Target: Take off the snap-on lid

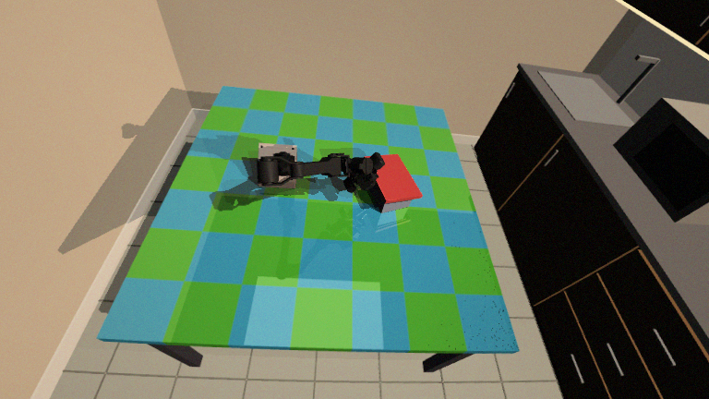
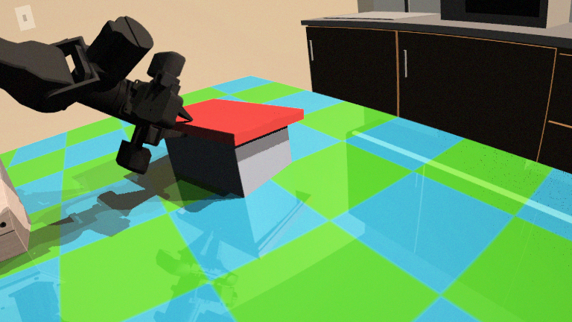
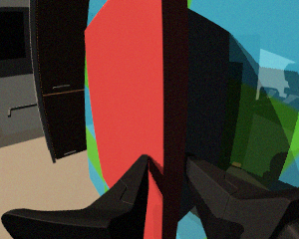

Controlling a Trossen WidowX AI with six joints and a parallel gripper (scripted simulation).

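The red lid is 7 cm ahead of my gripper tip, 3 cm to the left of it and 1 cm below it. The rest, counted from my gripper tip: grey storage box (6 cm below, 6 cm ahead, 3 cm to the left).
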